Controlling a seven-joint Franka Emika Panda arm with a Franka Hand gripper.
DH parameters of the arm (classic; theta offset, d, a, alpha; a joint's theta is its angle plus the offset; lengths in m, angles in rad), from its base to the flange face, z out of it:
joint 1: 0 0.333 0 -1.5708
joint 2: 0 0 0 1.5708
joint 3: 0 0.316 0.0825 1.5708
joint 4: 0 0 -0.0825 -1.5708
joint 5: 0 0.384 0 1.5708
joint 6: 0 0 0.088 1.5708
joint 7: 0 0.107 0 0
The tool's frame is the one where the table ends.
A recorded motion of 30 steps. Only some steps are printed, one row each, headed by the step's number.
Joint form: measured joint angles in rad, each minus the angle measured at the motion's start. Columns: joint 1, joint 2, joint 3, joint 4, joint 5, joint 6, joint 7.
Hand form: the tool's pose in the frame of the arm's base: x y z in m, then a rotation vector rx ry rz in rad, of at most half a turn. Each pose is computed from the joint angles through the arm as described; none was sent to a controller.
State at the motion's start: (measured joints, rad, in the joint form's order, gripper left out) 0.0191 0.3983 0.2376 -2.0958 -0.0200 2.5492 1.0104
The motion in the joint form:
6: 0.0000 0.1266 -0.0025 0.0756 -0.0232 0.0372 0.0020
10: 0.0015 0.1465 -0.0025 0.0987 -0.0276 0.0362 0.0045
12: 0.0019 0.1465 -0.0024 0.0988 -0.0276 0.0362 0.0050
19: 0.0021 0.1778 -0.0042 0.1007 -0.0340 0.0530 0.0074
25: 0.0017 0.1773 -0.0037 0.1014 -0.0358 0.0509 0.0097
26: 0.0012 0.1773 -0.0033 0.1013 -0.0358 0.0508 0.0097
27: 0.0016 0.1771 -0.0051 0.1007 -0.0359 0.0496 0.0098
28: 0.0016 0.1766 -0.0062 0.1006 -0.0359 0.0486 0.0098
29: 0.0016 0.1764 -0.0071 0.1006 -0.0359 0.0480 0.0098
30: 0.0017 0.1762 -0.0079 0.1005 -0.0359 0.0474 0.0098
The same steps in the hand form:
6: 0.5889 0.1509 0.1988 -2.8194 1.1195 0.0135
10: 0.5944 0.1526 0.1956 -2.8168 1.1184 0.0116
12: 0.5944 0.1529 0.1957 -2.8167 1.1184 0.0115
19: 0.5924 0.1524 0.1792 -2.8204 1.1214 0.0285
25: 0.5925 0.1525 0.1796 -2.8211 1.1228 0.0289
26: 0.5925 0.1524 0.1795 -2.8209 1.1230 0.0293
27: 0.5924 0.1515 0.1792 -2.8221 1.1251 0.0305
28: 0.5924 0.1509 0.1793 -2.8226 1.1266 0.0307
29: 0.5925 0.1503 0.1793 -2.8228 1.1279 0.0308
30: 0.5925 0.1499 0.1792 -2.8232 1.1289 0.0311

